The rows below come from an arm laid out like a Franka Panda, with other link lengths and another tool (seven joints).
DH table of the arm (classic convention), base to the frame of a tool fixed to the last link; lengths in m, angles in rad. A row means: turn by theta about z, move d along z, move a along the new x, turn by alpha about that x. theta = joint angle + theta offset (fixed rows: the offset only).
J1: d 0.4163, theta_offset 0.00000, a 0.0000, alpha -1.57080
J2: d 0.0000, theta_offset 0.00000, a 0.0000, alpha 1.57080
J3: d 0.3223, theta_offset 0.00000, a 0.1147, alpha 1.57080
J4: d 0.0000, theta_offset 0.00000, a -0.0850, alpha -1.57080
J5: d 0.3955, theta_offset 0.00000, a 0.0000, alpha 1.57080
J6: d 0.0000, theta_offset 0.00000, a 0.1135, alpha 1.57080
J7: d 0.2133, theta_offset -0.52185, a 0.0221, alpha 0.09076
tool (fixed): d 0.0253, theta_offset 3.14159, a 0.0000, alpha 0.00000
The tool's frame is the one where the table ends.
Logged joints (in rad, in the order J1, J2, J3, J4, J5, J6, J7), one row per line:
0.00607 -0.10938 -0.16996 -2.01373 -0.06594 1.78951 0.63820
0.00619 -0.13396 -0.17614 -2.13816 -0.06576 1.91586 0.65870
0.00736 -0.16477 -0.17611 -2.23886 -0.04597 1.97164 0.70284
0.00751 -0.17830 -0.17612 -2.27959 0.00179 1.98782 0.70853
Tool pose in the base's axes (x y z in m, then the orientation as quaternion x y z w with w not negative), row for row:
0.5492 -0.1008 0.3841 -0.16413 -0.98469 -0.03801 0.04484
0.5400 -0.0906 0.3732 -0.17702 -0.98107 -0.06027 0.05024
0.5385 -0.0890 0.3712 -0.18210 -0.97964 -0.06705 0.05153
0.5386 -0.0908 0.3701 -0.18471 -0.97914 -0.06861 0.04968
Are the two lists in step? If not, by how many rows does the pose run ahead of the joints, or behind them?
The pose runs 2 rows ahead of the joints: the pose in row i belongs to the joints in row i + 2.
